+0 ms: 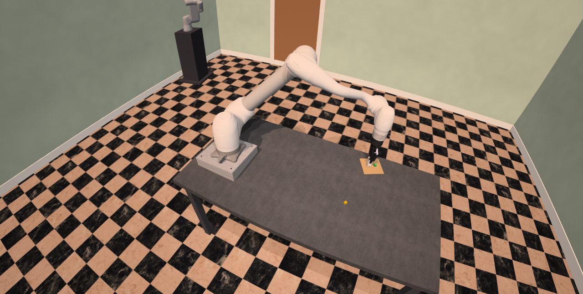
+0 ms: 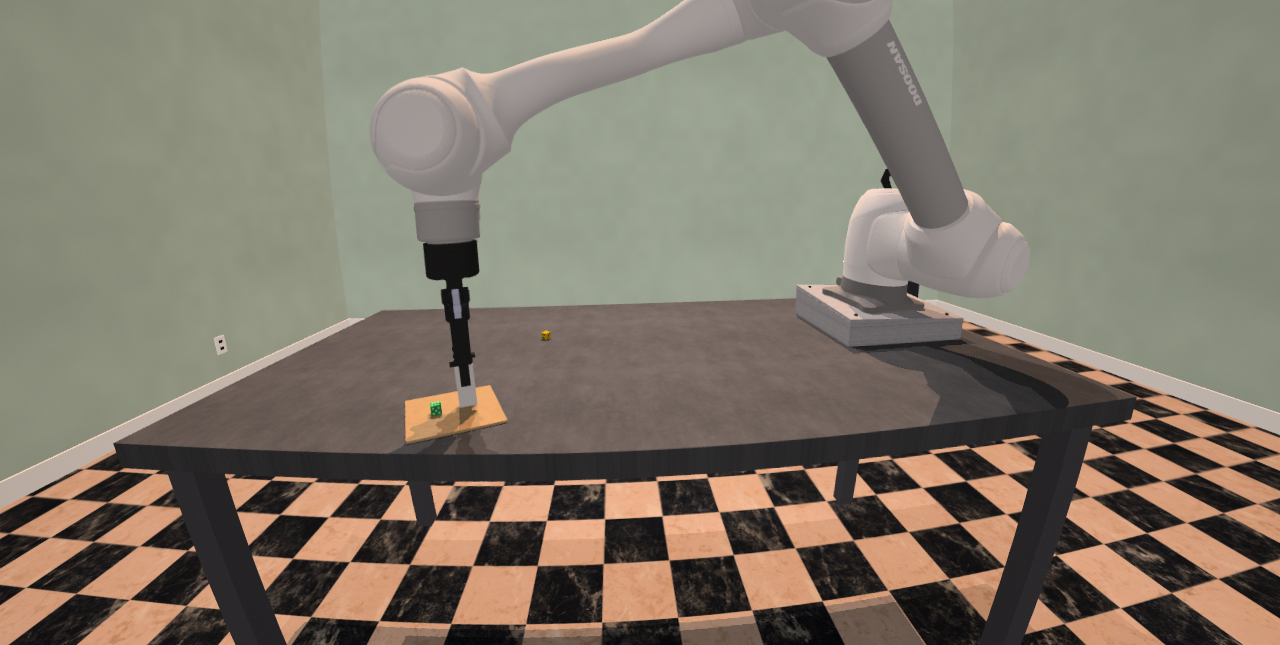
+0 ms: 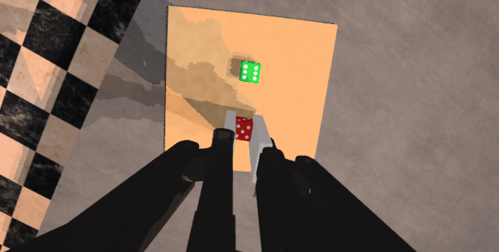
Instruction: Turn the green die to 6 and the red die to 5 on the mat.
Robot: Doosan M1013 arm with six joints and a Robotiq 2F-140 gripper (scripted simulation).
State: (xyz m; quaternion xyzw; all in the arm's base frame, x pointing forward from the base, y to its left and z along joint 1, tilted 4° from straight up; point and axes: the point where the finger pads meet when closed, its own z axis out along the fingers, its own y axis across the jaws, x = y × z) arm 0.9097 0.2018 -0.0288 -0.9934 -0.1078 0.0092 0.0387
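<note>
Now: hand 3 cm above the red die. Round my hand: yellow die (34 cm to the right, 13 cm behind, 4 cm below); orange mat (4 cm below, 2 cm ahead); green die (5 cm ahead, 3 cm below, 1 cm to the left).
</note>
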